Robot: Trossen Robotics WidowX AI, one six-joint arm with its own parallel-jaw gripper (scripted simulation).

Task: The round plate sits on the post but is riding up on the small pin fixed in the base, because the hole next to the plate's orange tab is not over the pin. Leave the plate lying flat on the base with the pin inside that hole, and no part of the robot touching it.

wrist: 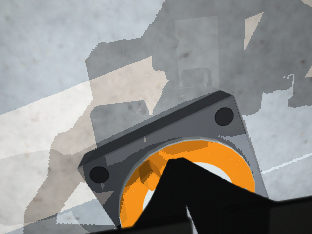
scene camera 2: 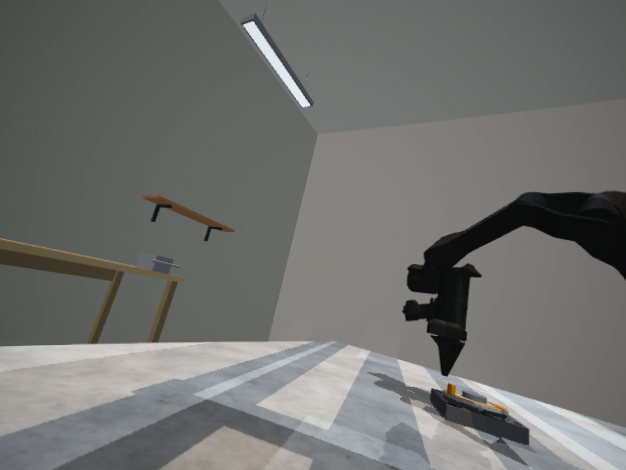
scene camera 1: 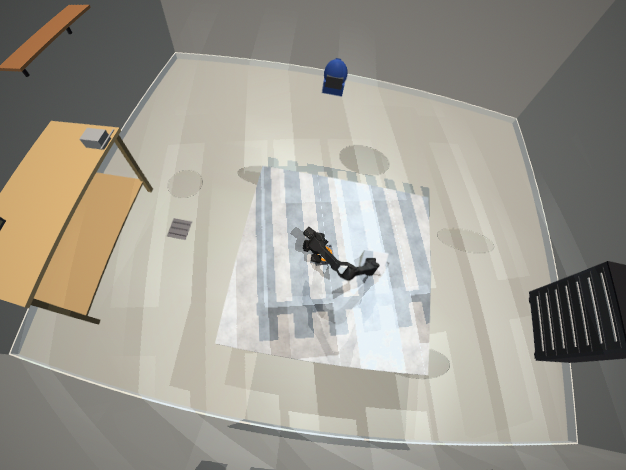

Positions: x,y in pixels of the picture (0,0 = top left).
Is my gripper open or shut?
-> Shut.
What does my gripper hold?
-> Nothing.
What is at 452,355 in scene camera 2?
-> My gripper.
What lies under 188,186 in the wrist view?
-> My gripper.
